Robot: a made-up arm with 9 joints.
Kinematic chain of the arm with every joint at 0, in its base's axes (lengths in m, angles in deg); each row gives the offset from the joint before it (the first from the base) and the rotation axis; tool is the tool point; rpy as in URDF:
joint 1: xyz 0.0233 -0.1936 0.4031 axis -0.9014 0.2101 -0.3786
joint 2: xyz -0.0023 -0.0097 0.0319 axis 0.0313 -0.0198 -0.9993
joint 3: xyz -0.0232 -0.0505 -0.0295 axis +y
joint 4: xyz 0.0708 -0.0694 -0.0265 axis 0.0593 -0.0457 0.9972
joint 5: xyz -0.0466 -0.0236 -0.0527 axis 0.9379 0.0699 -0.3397
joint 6: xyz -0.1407 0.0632 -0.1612 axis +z
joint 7: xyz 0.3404 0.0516 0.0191 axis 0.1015 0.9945 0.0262
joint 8: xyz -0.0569 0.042 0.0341 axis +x
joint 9: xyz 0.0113 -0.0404 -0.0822 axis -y
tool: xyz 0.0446 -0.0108 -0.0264 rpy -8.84 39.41 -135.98
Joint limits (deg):
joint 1: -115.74..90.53
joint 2: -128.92..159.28
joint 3: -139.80..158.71
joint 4: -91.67..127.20
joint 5: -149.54..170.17
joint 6: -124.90..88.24
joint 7: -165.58..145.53
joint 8: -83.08..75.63
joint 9: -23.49..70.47
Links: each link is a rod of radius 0.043 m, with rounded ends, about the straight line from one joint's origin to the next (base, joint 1, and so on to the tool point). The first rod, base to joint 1, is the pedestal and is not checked.
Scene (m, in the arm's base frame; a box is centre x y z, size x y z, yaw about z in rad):
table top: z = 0
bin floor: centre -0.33 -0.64 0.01 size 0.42 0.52 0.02 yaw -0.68
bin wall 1: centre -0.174 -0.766 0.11 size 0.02 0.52 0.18 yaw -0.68
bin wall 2: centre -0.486 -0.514 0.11 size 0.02 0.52 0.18 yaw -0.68
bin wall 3: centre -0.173 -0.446 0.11 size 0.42 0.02 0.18 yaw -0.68
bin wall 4: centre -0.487 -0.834 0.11 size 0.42 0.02 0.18 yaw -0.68
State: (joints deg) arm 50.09 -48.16 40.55 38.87 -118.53 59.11 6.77 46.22 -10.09
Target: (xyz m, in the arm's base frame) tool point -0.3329 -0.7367 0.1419
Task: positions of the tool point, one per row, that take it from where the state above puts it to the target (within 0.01 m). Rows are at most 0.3 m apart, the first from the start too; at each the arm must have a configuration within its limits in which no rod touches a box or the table.
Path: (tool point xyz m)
1: -0.1072 -0.8441 0.3934
2: -0.3329 -0.7367 0.3803
3: -0.3390 -0.7465 0.2634
4: -0.3329 -0.7367 0.1419

